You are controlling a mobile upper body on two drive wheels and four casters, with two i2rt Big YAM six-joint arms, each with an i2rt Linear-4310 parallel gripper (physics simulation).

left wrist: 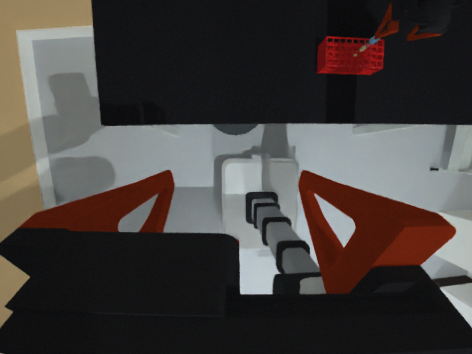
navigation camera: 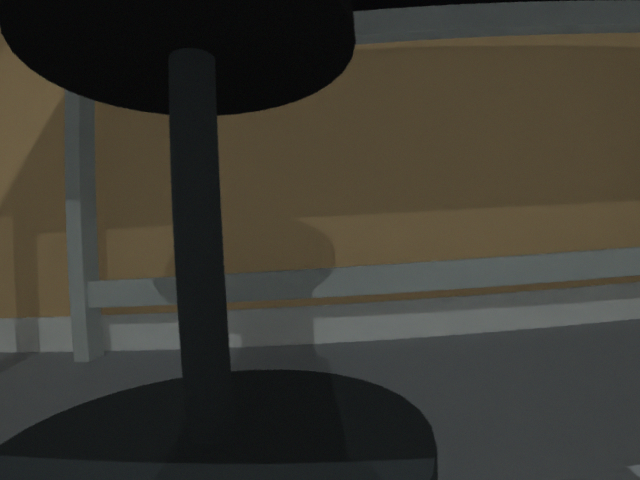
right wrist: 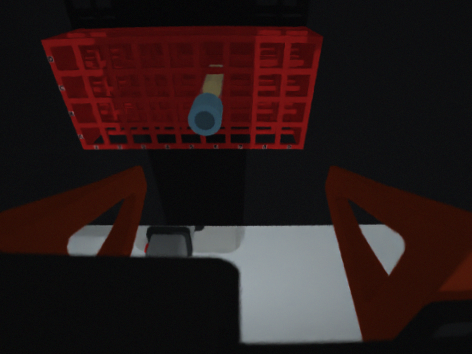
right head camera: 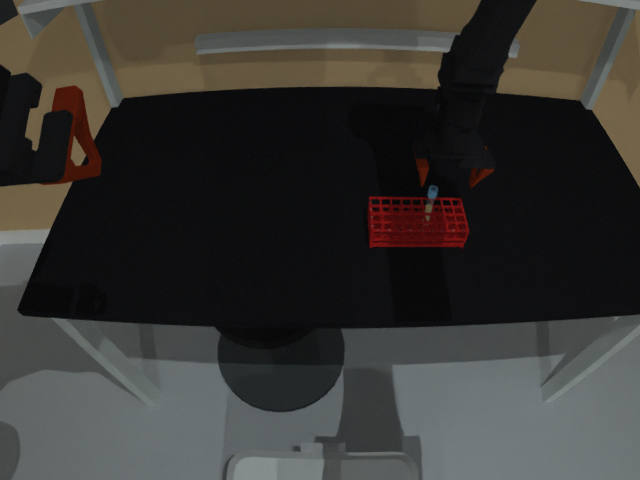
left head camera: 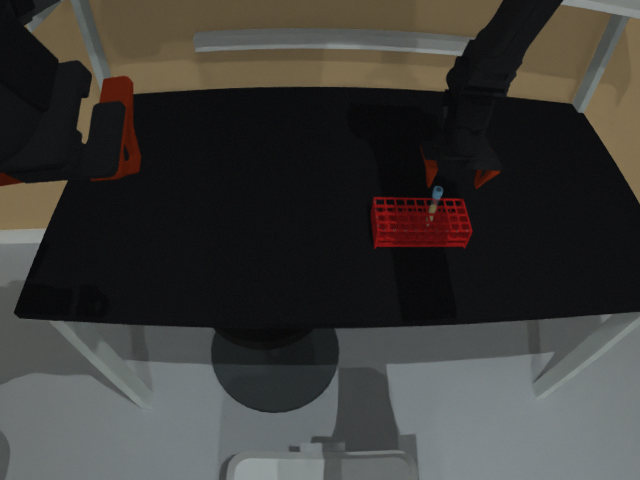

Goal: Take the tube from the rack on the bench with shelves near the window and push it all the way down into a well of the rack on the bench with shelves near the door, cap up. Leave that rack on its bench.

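Places are measured from the left arm's base along level axes (x ahead, y left, z up), in millimetres.
Pixels of known places: left gripper, fingertip midpoint: (left wrist: 236, 177) (right head camera: 52, 172) (left head camera: 84, 168); right gripper, fingertip midpoint: (left wrist: 391, 37) (right wrist: 235, 176) (right head camera: 446, 185) (left head camera: 452, 186).
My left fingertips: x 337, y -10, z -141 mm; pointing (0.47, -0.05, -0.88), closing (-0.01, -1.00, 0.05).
Note:
Behind a point stands the place of what it marks.
A tube with a blue cap (left head camera: 437, 192) @(z -530, x 684, y -436 mm) (right head camera: 432, 192) @(z -531, x 683, y -437 mm) (left wrist: 373, 41) @(z -537, x 684, y -435 mm) (right wrist: 206, 114) @(z -529, x 696, y -441 mm) stands cap up in a red wire-like rack (left head camera: 413, 246) @(z -641, x 635, y -401 mm) (right head camera: 413, 246) @(z -641, x 635, y -410 mm) (left wrist: 345, 74) @(z -636, x 635, y -418 mm) (right wrist: 187, 32) @(z -618, x 724, y -420 mm) on the black bench (left head camera: 232, 206) @(z -648, x 747, y -17 mm) (right head camera: 232, 206) @(z -648, x 749, y -22 mm). My right gripper (left head camera: 453, 184) @(z -501, x 674, y -457 mm) (right head camera: 447, 185) @(z -501, x 674, y -457 mm) (left wrist: 391, 37) @(z -501, x 674, y -457 mm) (right wrist: 235, 176) @(z -501, x 674, y -457 mm) points down, open and empty, above the bench at the rack's far side. In the head views the cap shows below the gap between its fingers, nearer the left finger. My left gripper (left wrist: 236, 177) @(z -141, x 337, y -10 mm) is open and empty, off at the left of the head views. A second rack does not show.
Pale shelf posts (left head camera: 90, 41) @(z -428, x 1169, y 422 mm) (right head camera: 98, 56) @(z -463, x 1170, y 422 mm) rise behind the bench's back corners. A dark round stool base (left head camera: 275, 372) @(z -1380, x 640, y -71 mm) (right head camera: 281, 372) @(z -1380, x 638, y -74 mm) (navigation camera: 217, 413) @(z -1350, x 710, y -79 mm) stands under the bench's front edge. My pale mobile base (left head camera: 320, 465) @(z -1150, x 281, y -218 mm) (right head camera: 320, 465) @(z -1150, x 281, y -220 mm) is in front of it.

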